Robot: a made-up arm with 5 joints. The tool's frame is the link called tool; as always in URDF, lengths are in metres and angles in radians.
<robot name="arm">
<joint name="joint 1" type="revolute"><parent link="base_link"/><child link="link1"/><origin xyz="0.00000 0.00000 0.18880" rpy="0.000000 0.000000 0.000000"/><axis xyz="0 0 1"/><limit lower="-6.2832" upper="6.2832"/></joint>
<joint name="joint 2" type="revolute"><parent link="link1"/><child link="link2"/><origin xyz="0.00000 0.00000 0.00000" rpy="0.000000 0.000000 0.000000"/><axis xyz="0 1 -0.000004"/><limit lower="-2.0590" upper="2.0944"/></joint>
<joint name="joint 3" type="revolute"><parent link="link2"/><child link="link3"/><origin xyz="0.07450 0.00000 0.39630" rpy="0.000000 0.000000 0.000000"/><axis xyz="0 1 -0.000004"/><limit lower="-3.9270" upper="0.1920"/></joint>
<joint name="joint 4" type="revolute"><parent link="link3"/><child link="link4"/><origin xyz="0.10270 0.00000 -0.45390" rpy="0.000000 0.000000 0.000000"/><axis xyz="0 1 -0.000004"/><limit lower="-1.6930" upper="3.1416"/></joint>
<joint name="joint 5" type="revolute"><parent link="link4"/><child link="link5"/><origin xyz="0.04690 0.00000 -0.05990" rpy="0.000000 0.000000 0.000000"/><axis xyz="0 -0.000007 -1"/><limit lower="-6.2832" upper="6.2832"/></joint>
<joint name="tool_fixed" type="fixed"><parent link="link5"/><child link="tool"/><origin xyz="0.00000 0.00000 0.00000" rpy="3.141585 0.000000 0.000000"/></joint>
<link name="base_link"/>
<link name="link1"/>
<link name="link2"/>
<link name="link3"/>
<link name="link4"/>
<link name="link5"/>
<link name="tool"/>
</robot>
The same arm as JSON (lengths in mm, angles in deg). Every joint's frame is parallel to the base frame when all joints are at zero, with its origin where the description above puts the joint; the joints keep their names.
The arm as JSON. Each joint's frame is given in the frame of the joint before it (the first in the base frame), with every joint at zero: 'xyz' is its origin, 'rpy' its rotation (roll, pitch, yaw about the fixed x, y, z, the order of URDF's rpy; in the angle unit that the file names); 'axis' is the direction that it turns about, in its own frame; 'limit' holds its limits. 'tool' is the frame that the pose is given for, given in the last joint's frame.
{"units": {"length": "mm", "angle": "deg"}, "joints": [
  {"name": "joint 1", "type": "revolute", "origin": {"xyz": [0.0, 0.0, 188.8], "rpy": [0.0, 0.0, 0.0]}, "axis": "+z", "limit": {"lower": -360.0, "upper": 360.0}},
  {"name": "joint 2", "type": "revolute", "origin": {"xyz": [0.0, 0.0, 0.0], "rpy": [0.0, 0.0, 0.0]}, "axis": "+y", "limit": {"lower": -117.97, "upper": 120.0}},
  {"name": "joint 3", "type": "revolute", "origin": {"xyz": [74.5, 0.0, 396.3], "rpy": [0.0, 0.0, 0.0]}, "axis": "+y", "limit": {"lower": -225.0, "upper": 11.0}},
  {"name": "joint 4", "type": "revolute", "origin": {"xyz": [102.7, 0.0, -453.9], "rpy": [0.0, 0.0, 0.0]}, "axis": "+y", "limit": {"lower": -97.0, "upper": 180.0}},
  {"name": "joint 5", "type": "revolute", "origin": {"xyz": [46.9, 0.0, -59.9], "rpy": [0.0, 0.0, 0.0]}, "axis": "-z", "limit": {"lower": -360.0, "upper": 360.0}}
], "tool": {"origin": {"xyz": [0.0, 0.0, 0.0], "rpy": [180.0, 0.0, 0.0]}}}

